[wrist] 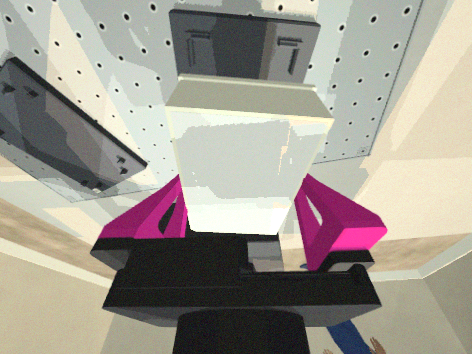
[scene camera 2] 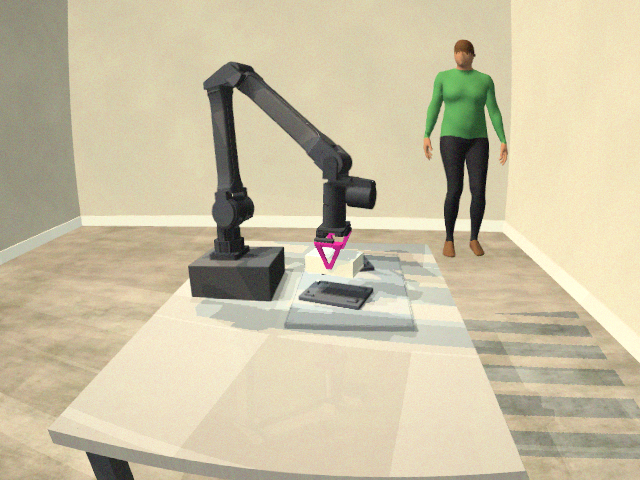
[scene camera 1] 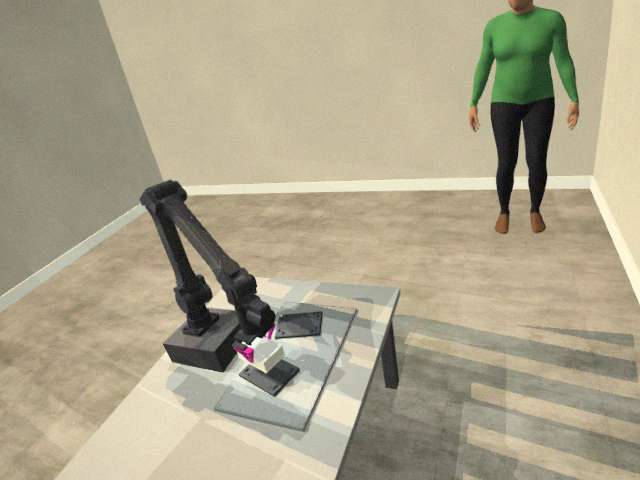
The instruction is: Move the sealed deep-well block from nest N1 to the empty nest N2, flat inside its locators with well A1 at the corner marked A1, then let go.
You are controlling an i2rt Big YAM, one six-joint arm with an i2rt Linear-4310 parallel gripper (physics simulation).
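Seen in the pictures: gripper, fingertip midpoint: [wrist: 239, 172] [scene camera 2: 333, 262] [scene camera 1: 259, 352]; arm's base at its link origin: [scene camera 2: 230, 254] [scene camera 1: 201, 325].
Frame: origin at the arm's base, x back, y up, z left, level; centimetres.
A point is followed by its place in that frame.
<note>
The cream sealed block [scene camera 1: 270, 358] @(x -36.8, y 3.7, z -11.0 cm) [scene camera 2: 348, 264] @(x -35.0, y 3.6, z -13.5 cm) [wrist: 240, 160] @(x -34.2, y 4.4, z -8.7 cm) is held level in the air above the near dark nest, N1 [scene camera 1: 274, 384] @(x -36.3, y -6.2, z -12.4 cm) [scene camera 2: 337, 295] @(x -32.1, y -6.1, z -10.3 cm) [wrist: 242, 47] @(x -37.6, y -6.1, z -9.5 cm), with a gap between them. My gripper [scene camera 1: 259, 347] @(x -30.6, y 1.8, z -8.0 cm) [scene camera 2: 332, 262] @(x -30.6, y 1.8, z -8.0 cm) [wrist: 239, 172] @(x -30.6, y 1.8, z -8.0 cm) is shut on the block, one magenta finger on each side. The other dark nest, N2 [scene camera 1: 299, 324] @(x -31.7, y -6.1, z 14.7 cm) [scene camera 2: 367, 266] @(x -38.8, y -6.2, z 12.2 cm) [wrist: 65, 125] @(x -33.9, y -6.1, z 12.3 cm), is empty and turned at an angle to N1. In scene camera 2 it is partly hidden behind the block. The A1 marks and well A1 cannot be made out.
Both nests sit on a grey perforated board [scene camera 1: 315, 379] @(x -47.4, y -7.3, z -6.4 cm) [scene camera 2: 351, 321] @(x -36.6, y -7.3, z -22.1 cm) [wrist: 135, 37] @(x -39.9, y -7.3, z -0.2 cm) on the table [scene camera 1: 170, 439] @(x -14.2, y -8.6, z -37.9 cm) [scene camera 2: 310, 403] @(x -32.0, y -8.6, z -52.2 cm). The arm's dark base box [scene camera 1: 201, 346] @(x -8.3, y 1.0, z -10.1 cm) [scene camera 2: 235, 276] @(x -5.5, y -1.8, z -11.6 cm) stands left of the board. A person in green [scene camera 1: 527, 56] [scene camera 2: 464, 103] stands beyond the table.
</note>
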